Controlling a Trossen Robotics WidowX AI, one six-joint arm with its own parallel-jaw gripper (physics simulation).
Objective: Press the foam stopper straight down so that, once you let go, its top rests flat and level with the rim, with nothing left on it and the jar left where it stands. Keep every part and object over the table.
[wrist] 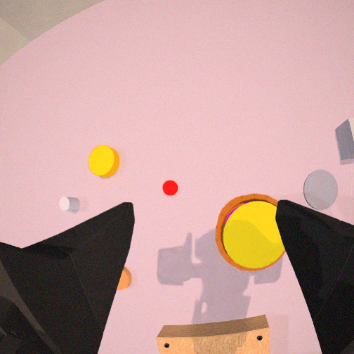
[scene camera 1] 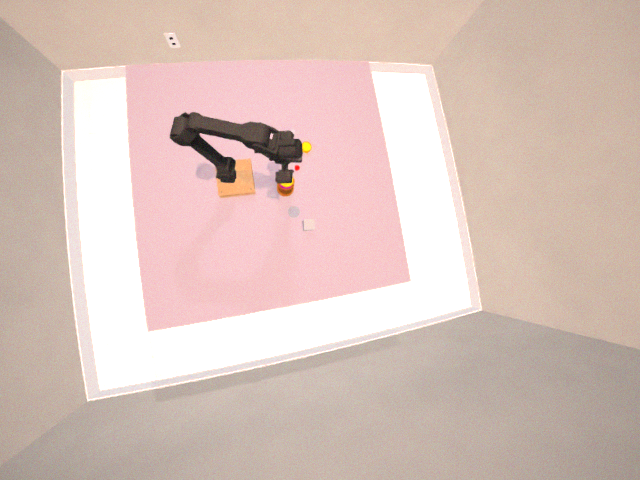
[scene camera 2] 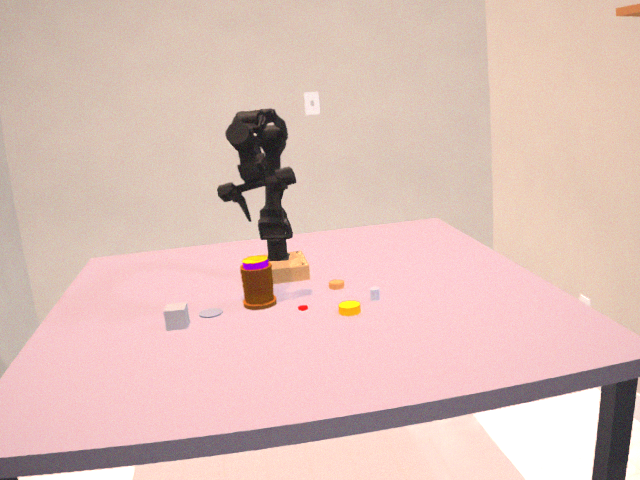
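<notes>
The brown jar (scene camera 1: 285, 191) (scene camera 2: 257, 287) (wrist: 220, 231) stands upright on the table. The foam stopper (scene camera 1: 286, 184) (scene camera 2: 255, 263) (wrist: 250, 242) sits in its mouth, with its yellow top and a purple band of its side showing above the rim. I cannot tell whether the top is slightly tilted. No object shows on the visible part of the top. My gripper (scene camera 2: 262, 215) (wrist: 207, 211) is open and empty, high above the table. In the wrist view the right fingertip overlaps the stopper's right edge, and the stopper is right of the middle between the fingers.
A yellow disc (scene camera 2: 349, 308) (wrist: 102, 160), a red disc (scene camera 2: 302, 307) (wrist: 170, 188), an orange disc (scene camera 2: 336, 284) and a white cylinder (scene camera 2: 374, 293) lie to one side of the jar. A grey disc (scene camera 2: 210, 312) and grey cube (scene camera 2: 176, 316) are on the other. The wooden base (scene camera 1: 240, 178) is behind.
</notes>
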